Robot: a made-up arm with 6 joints. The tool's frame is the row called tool.
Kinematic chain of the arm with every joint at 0, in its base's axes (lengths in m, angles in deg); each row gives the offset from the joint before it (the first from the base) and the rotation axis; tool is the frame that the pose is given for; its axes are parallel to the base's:
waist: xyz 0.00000 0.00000 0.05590 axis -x
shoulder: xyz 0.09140 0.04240 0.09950 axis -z
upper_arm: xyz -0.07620 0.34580 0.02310 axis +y
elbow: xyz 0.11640 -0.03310 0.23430 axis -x
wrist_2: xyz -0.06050 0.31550 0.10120 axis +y
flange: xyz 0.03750 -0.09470 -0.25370 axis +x
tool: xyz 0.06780 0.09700 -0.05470
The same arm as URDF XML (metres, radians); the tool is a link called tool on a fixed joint. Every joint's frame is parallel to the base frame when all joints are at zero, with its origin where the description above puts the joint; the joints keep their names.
<robot name="arm">
  <joint name="tool_fixed" type="fixed">
    <parent link="link6"/>
    <child link="tool"/>
    <origin xyz="0.0678 0.097 -0.0547" rpy="0 0 0"/>
  </joint>
  <joint name="flange" type="continuous">
    <parent link="link5"/>
    <child link="link6"/>
    <origin xyz="0.0375 -0.0947 -0.2537" rpy="0 0 0"/>
    <axis xyz="1 0 0"/>
  </joint>
  <joint name="wrist_2" type="continuous">
    <parent link="link4"/>
    <child link="link5"/>
    <origin xyz="-0.0605 0.3155 0.1012" rpy="0 0 0"/>
    <axis xyz="0 1 0"/>
  </joint>
  <joint name="elbow" type="continuous">
    <parent link="link3"/>
    <child link="link4"/>
    <origin xyz="0.1164 -0.0331 0.2343" rpy="0 0 0"/>
    <axis xyz="-1 0 0"/>
  </joint>
  <joint name="upper_arm" type="continuous">
    <parent link="link2"/>
    <child link="link3"/>
    <origin xyz="-0.0762 0.3458 0.0231" rpy="0 0 0"/>
    <axis xyz="0 1 0"/>
  </joint>
  <joint name="shoulder" type="continuous">
    <parent link="link1"/>
    <child link="link2"/>
    <origin xyz="0.0914 0.0424 0.0995" rpy="0 0 0"/>
    <axis xyz="0 0 -1"/>
  </joint>
  <joint name="waist" type="continuous">
    <parent link="base"/>
    <child link="link1"/>
    <origin xyz="0 0 0.0559" rpy="0 0 0"/>
    <axis xyz="-1 0 0"/>
  </joint>
  <link name="base"/>
  <link name="link1"/>
  <link name="link2"/>
  <link name="link3"/>
  <link name="link4"/>
  <link name="link5"/>
  <link name="link6"/>
  <link name="tool"/>
</robot>

